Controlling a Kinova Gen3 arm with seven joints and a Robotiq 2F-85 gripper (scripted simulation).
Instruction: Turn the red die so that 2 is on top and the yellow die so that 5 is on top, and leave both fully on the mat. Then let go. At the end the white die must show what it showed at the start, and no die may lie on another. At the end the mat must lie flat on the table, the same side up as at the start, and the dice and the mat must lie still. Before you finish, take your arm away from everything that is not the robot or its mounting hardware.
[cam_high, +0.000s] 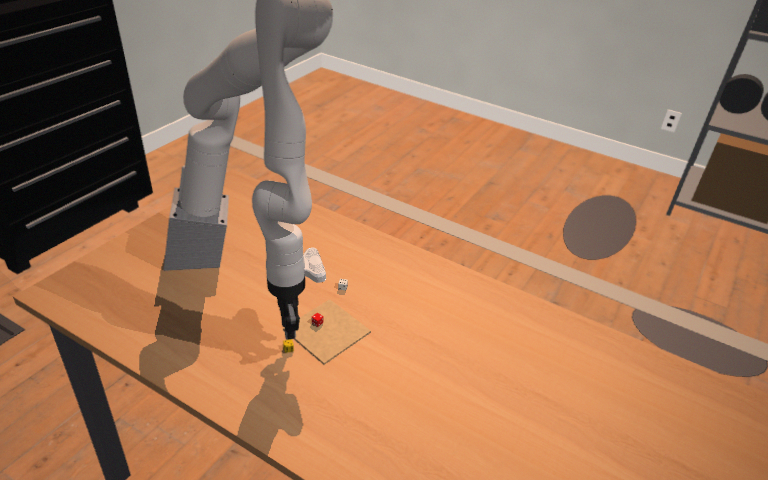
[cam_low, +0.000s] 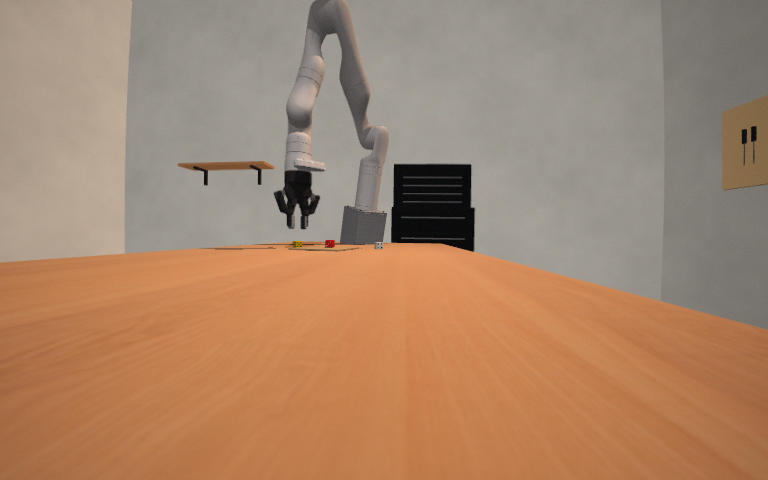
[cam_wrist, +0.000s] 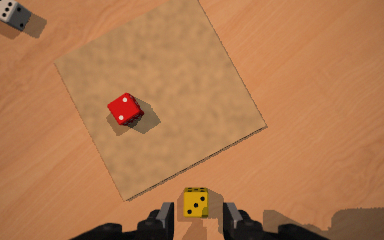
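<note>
My gripper is now 6 cm above the yellow die. From my hand the other things lie so: white die (5 cm behind, 23 cm to the left, 6 cm below); tan mat (2 cm ahead, 10 cm to the left, 7 cm below); red die (1 cm behind, 10 cm to the left, 6 cm below).
</note>
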